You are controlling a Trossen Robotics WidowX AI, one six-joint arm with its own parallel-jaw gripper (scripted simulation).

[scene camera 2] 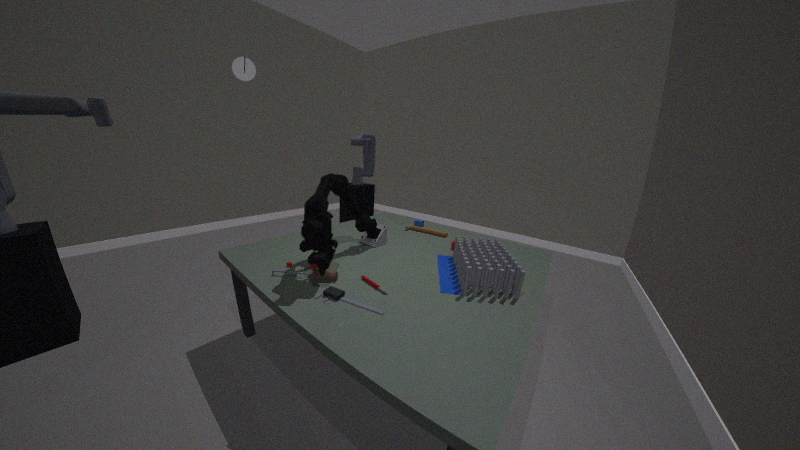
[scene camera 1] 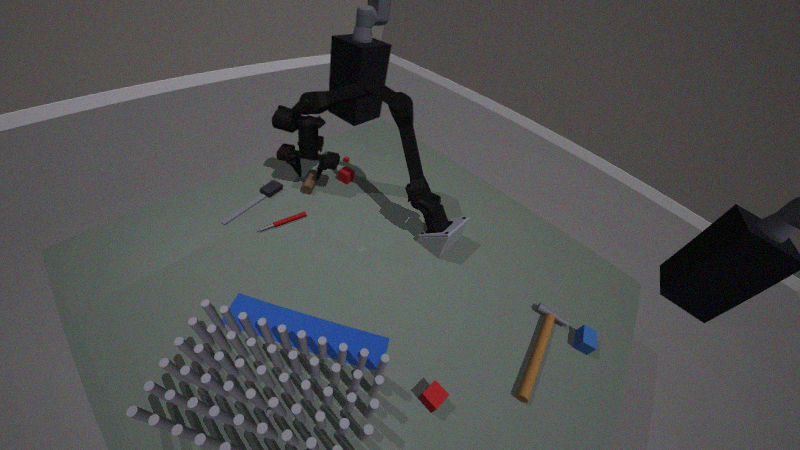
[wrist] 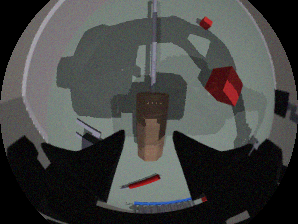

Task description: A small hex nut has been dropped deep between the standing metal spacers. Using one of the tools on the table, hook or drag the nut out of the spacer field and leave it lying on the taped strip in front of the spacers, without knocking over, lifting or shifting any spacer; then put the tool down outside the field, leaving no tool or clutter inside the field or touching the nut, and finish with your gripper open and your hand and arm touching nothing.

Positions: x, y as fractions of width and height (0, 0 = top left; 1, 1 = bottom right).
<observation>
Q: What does my gripper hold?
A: Nothing.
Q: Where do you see a blue taped strip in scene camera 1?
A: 0.39, 0.73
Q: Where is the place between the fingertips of my gripper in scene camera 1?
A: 0.39, 0.39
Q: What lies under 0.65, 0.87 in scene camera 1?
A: A hammer.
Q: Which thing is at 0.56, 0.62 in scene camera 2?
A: A blue taped strip.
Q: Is my gripper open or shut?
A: Open.
</observation>
